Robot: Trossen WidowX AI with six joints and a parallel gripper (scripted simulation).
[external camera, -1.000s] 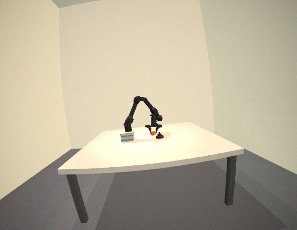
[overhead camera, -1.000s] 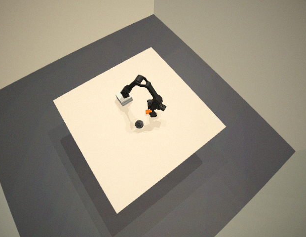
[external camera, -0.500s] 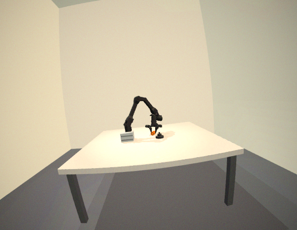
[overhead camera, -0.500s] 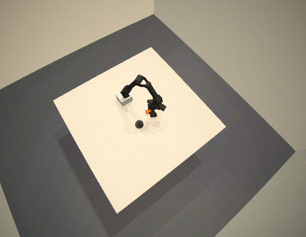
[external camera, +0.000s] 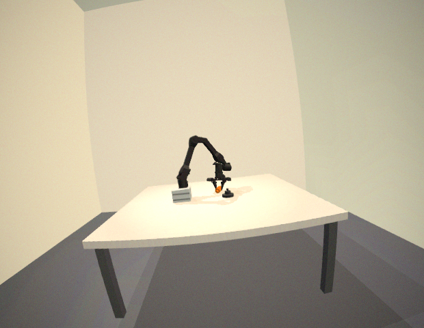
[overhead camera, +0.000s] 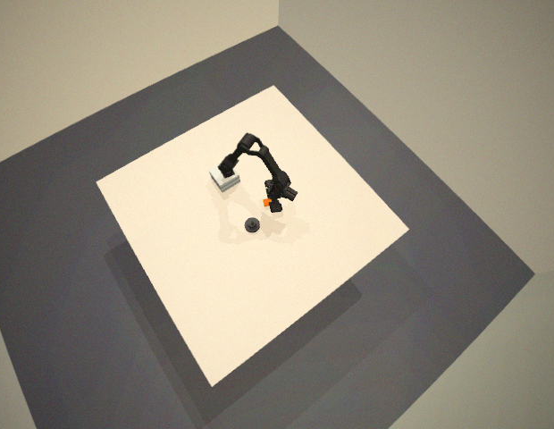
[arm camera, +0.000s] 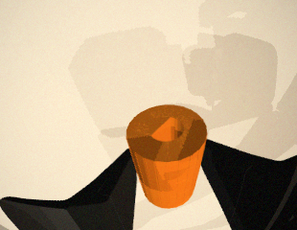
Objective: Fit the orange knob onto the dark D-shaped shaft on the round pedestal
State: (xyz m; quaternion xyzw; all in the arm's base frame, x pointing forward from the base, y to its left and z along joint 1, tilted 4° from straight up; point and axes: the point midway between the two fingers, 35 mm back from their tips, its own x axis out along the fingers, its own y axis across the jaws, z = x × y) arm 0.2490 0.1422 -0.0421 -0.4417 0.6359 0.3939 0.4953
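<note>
My gripper tip is now 7 cm short of the round pedestal, 15 cm to the left of it and 2 cm below it. Also, from my gripper tip: orange knob 1 cm above.
</note>
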